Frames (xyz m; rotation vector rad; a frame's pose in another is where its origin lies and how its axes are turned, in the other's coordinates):
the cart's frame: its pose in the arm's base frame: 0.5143 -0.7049 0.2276 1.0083 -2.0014 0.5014
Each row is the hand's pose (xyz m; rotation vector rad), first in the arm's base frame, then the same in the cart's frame.
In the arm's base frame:
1: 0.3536 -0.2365 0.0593 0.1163 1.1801 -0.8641
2: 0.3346 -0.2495 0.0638 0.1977 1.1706 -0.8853
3: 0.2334 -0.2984 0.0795 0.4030 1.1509 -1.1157
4: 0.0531 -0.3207 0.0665 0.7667 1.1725 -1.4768
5: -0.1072 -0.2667 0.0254 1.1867 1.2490 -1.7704
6: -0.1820 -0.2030 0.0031 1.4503 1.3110 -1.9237
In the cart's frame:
1: -0.3031 0.4076 -0.1246 1.3611 -1.8156 1.6029
2: -0.2868 0.4150 -0.1095 1.3474 -1.7831 1.7020
3: -0.2162 0.4668 -0.0373 1.4040 -1.4717 1.9644
4: -0.1544 0.5975 0.0734 1.3420 -0.8742 2.2996
5: -0.1583 0.7577 0.1416 1.0879 -0.2695 2.5046
6: -0.1809 0.8554 0.1504 0.8846 0.0799 2.5465

